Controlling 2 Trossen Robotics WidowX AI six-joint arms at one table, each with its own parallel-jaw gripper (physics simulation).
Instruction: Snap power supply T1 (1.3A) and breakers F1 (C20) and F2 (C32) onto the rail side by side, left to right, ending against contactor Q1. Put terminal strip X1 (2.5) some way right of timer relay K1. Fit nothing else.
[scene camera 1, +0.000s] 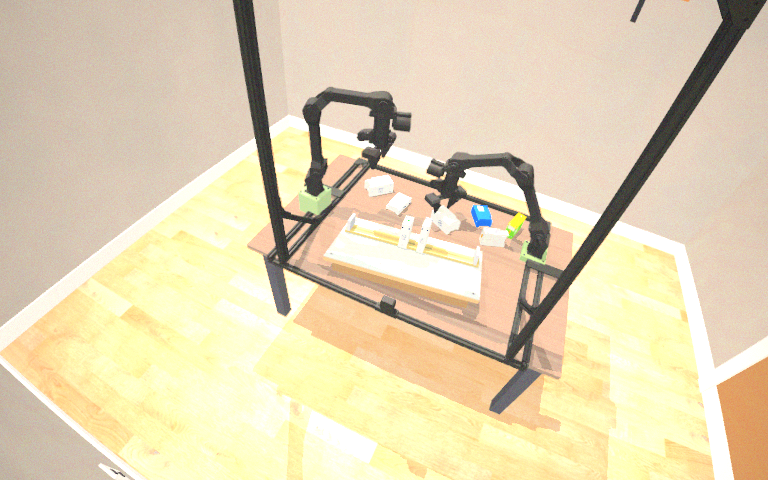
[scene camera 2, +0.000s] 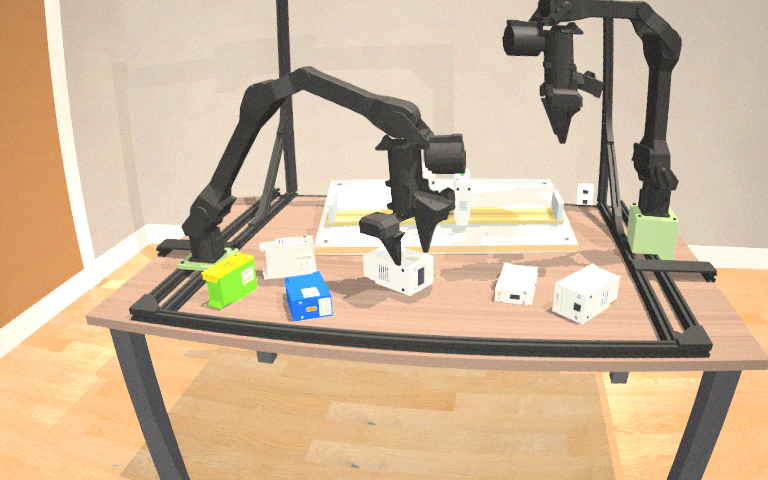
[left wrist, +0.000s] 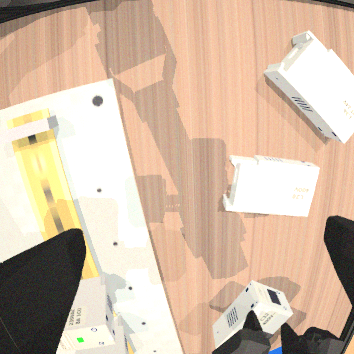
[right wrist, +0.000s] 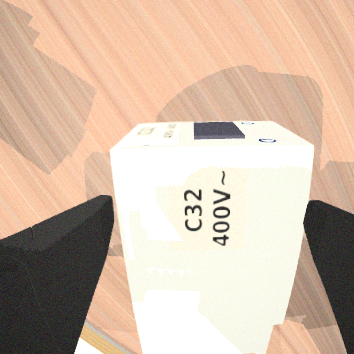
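Seen in the pictures: left gripper, fingertip midpoint: (scene camera 1: 377, 163) (scene camera 2: 559, 139) (left wrist: 207, 236); right gripper, fingertip midpoint: (scene camera 1: 441, 210) (scene camera 2: 412, 258) (left wrist: 267, 318) (right wrist: 212, 211); left arm's base, link origin: (scene camera 1: 314, 190) (scene camera 2: 654, 211); right arm's base, link origin: (scene camera 1: 534, 251) (scene camera 2: 207, 256).
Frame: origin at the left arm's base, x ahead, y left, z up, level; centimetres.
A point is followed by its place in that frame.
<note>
The white C32 breaker (scene camera 1: 446, 220) @[x 52.9, y 19.9, z -4.5 cm] (scene camera 2: 401, 272) @[x 49.8, y 27.6, z -5.8 cm] (left wrist: 256, 309) @[x 46.6, y 22.3, z -4.4 cm] (right wrist: 211, 218) @[x 48.9, y 24.3, z -4.5 cm] lies on the table just behind the baseplate. My right gripper (scene camera 1: 441, 205) @[x 48.6, y 24.4, z -4.4 cm] (scene camera 2: 411, 254) @[x 48.6, y 24.4, z -4.4 cm] (right wrist: 212, 211) @[x 48.6, y 24.4, z -4.4 cm] is open, with one finger on each side of the breaker. My left gripper (scene camera 1: 373, 154) @[x 22.9, y 11.2, z 16.3 cm] (scene camera 2: 561, 135) @[x 22.9, y 11.2, z 16.3 cm] (left wrist: 207, 236) @[x 22.9, y 11.2, z 16.3 cm] is open and empty, high above the table's back left corner. The yellow rail (scene camera 1: 382, 235) @[x 35.1, y -3.2, z -4.3 cm] (scene camera 2: 506, 216) @[x 33.6, y -2.4, z -4.5 cm] (left wrist: 38, 168) @[x 27.0, y -5.3, z -4.2 cm] on the white baseplate (scene camera 1: 411, 271) @[x 53.1, y -14.4, z -2.7 cm] (scene camera 2: 506, 238) @[x 33.0, y 3.7, z -7.3 cm] (left wrist: 102, 147) @[x 25.1, y 1.7, z -7.3 cm] carries two white modules (scene camera 1: 406, 230) @[x 44.4, y -2.9, z 3.3 cm] (scene camera 1: 425, 233) @[x 51.2, y -1.2, z 4.2 cm] near its middle.
Two more white modules (scene camera 1: 378, 185) @[x 17.6, y 23.8, z -4.5 cm] (scene camera 1: 398, 203) @[x 29.8, y 20.9, z -7.2 cm] (scene camera 2: 586, 291) @[x 17.2, y 32.0, z -4.5 cm] (scene camera 2: 515, 283) @[x 29.6, y 25.4, z -7.2 cm] (left wrist: 312, 84) @[x 16.4, y 24.5, z -4.5 cm] (left wrist: 272, 184) @[x 28.8, y 22.0, z -7.2 cm] lie under the left arm. A blue box (scene camera 1: 481, 215) @[x 64.6, y 33.9, z -6.0 cm] (scene camera 2: 308, 295) @[x 62.6, y 39.4, z -6.0 cm], a green-and-yellow box (scene camera 1: 516, 224) @[x 79.8, y 33.8, z -3.2 cm] (scene camera 2: 230, 278) @[x 78.1, y 38.8, z -4.9 cm] and a white module (scene camera 1: 494, 236) @[x 73.6, y 22.2, z -4.3 cm] (scene camera 2: 288, 256) @[x 72.4, y 25.8, z -5.5 cm] lie near the right arm's base.
</note>
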